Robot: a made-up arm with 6 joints. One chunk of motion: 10 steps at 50 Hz.
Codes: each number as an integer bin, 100 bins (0 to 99) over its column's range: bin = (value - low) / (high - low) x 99, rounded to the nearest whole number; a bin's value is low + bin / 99 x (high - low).
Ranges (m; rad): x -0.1..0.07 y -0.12..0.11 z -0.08..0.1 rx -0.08..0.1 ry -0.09..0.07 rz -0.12..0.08
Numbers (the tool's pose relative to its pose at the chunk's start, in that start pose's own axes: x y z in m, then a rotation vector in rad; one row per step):
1: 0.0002 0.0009 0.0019 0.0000 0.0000 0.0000
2: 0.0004 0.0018 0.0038 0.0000 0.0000 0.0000
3: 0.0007 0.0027 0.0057 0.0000 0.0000 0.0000
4: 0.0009 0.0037 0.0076 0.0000 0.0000 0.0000
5: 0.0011 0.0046 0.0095 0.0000 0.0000 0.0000
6: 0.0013 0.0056 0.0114 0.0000 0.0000 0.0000
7: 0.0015 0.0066 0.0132 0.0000 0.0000 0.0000
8: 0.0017 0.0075 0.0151 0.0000 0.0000 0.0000
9: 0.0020 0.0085 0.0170 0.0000 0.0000 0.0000
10: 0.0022 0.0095 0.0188 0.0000 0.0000 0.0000
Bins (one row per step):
1: 58 52 45 44 56 59
2: 58 52 46 44 56 59
3: 59 53 47 44 56 59
4: 59 53 48 44 56 59
5: 59 54 49 44 56 59
6: 59 54 50 44 56 59
7: 59 54 51 44 56 59
8: 59 55 52 44 56 59
9: 59 55 53 44 56 59
10: 60 56 54 44 56 59

